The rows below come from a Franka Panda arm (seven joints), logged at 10 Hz.
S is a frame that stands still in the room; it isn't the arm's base.
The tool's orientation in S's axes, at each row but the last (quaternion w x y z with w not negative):
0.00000 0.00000 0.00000 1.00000
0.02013 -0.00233 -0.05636 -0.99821
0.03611 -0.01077 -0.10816 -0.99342
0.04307 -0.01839 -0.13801 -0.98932
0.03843 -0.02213 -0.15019 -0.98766
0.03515 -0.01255 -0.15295 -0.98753
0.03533 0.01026 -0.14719 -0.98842
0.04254 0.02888 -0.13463 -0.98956
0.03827 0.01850 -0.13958 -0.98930
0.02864 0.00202 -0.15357 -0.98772
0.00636 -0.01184 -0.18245 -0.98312
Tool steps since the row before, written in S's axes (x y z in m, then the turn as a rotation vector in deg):
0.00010 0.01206 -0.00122 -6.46 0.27 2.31
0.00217 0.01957 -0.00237 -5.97 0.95 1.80
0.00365 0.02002 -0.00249 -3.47 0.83 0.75
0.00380 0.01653 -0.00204 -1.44 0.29 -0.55
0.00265 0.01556 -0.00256 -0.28 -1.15 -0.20
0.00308 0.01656 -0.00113 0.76 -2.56 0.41
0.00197 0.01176 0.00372 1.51 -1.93 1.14
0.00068 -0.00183 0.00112 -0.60 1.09 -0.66
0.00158 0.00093 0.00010 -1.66 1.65 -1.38
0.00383 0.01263 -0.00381 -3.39 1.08 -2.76
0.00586 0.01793 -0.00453 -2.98 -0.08 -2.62
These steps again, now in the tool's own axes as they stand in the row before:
-0.00010 -0.01206 -0.00122 6.46 -0.27 2.31
-0.00297 -0.01961 -0.00015 5.94 -0.98 1.88
-0.00510 -0.01976 0.00194 3.42 -0.90 0.86
-0.00521 -0.01605 0.00267 1.38 -0.56 -0.48
-0.00386 -0.01535 0.00229 0.35 1.01 -0.54
-0.00420 -0.01586 0.00398 -0.58 2.61 -0.37
-0.00286 -0.01000 0.00691 -1.38 2.27 0.48
-0.00056 0.00211 0.00055 0.53 -1.27 -0.31
-0.00165 -0.00075 0.00028 1.56 -2.08 -0.79
-0.00456 -0.01296 0.00015 3.31 -2.05 -2.26
-0.00612 -0.01826 0.00233 2.91 -0.91 -2.54

